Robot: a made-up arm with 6 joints.
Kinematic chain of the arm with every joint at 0, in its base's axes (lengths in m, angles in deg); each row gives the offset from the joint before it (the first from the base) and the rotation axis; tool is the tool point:
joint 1: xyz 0 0 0.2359 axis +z
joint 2: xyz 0 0.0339 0 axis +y
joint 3: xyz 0 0 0.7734 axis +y
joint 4: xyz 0 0 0.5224 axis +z
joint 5: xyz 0 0 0 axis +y
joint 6: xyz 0 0 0.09 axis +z
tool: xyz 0 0 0
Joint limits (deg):
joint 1: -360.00..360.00
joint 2: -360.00..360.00
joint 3: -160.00..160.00
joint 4: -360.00..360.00
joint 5: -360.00..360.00
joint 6: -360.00..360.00
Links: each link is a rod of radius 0.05 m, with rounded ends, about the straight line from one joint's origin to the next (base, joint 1, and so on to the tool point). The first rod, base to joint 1, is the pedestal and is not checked.
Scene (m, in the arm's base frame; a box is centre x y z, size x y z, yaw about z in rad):
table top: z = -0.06
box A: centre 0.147 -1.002 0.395 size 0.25 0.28 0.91 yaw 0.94
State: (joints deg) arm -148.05 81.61 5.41 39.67 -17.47 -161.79
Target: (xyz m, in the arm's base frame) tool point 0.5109 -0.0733 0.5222
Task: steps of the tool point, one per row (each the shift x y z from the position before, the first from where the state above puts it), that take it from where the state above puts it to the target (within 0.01 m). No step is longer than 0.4 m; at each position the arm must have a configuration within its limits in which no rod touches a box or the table.
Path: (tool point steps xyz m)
1: 0.2233 -0.1975 0.2266
2: 0.2737 -0.1057 0.2142
3: 0.2861 -0.0022 0.1952
4: 0.2587 0.0977 0.1702
5: 0.1959 0.1791 0.1399
6: 0.1324 -0.0315 -0.0850
7: 0.1360 0.0137 -0.1012
8: 0.1244 0.0593 -0.1126
9: 0.0972 0.1003 -0.1178
10: 0.0577 0.1308 -0.1173
11: 0.0096 0.1469 -0.1106
12: -0.0409 0.1464 -0.0987
13: -0.0883 0.1293 -0.0818

